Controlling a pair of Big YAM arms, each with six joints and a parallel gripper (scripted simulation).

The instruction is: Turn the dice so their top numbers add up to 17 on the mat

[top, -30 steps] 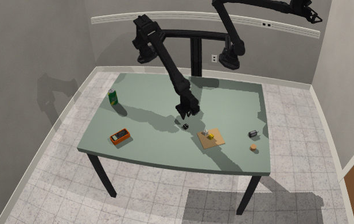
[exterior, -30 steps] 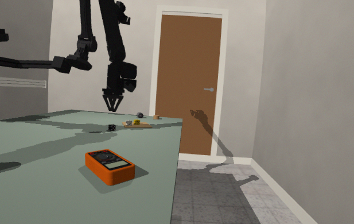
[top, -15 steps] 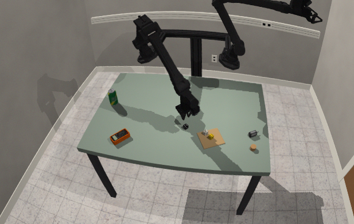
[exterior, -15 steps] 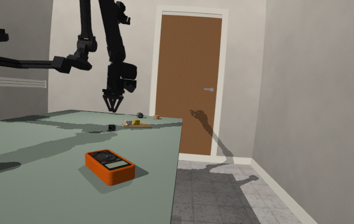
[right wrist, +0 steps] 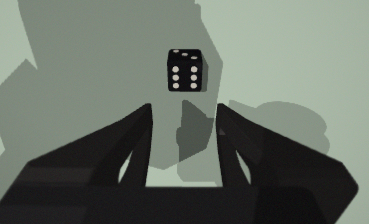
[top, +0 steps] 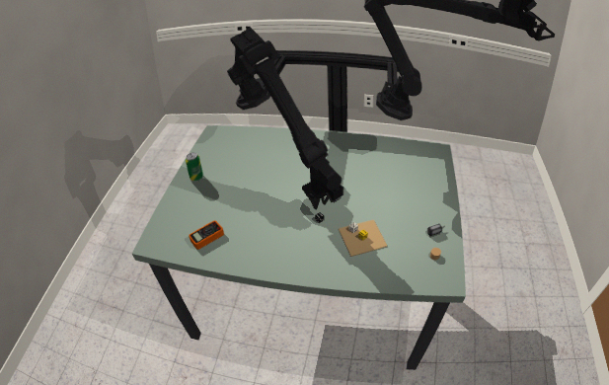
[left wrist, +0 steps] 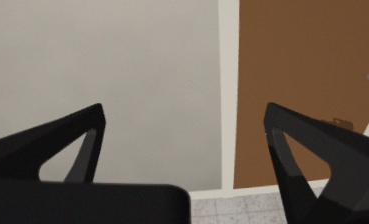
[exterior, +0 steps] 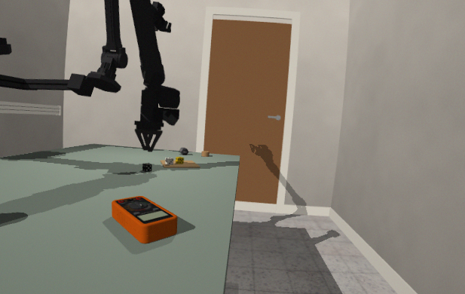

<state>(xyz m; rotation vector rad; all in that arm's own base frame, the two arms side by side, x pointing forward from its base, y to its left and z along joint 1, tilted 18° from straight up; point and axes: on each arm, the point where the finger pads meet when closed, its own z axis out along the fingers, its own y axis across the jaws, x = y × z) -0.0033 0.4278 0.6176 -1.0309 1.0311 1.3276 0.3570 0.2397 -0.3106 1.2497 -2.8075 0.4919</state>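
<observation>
The black die is 7 cm below my right hand. Round my right hand: yellow die 7 cm ahead, 17 cm to the left, 6 cm below; then tan mat 7 cm ahead, 17 cm to the left, 8 cm below; then white die 4 cm ahead, 13 cm to the left, 6 cm below.
</observation>
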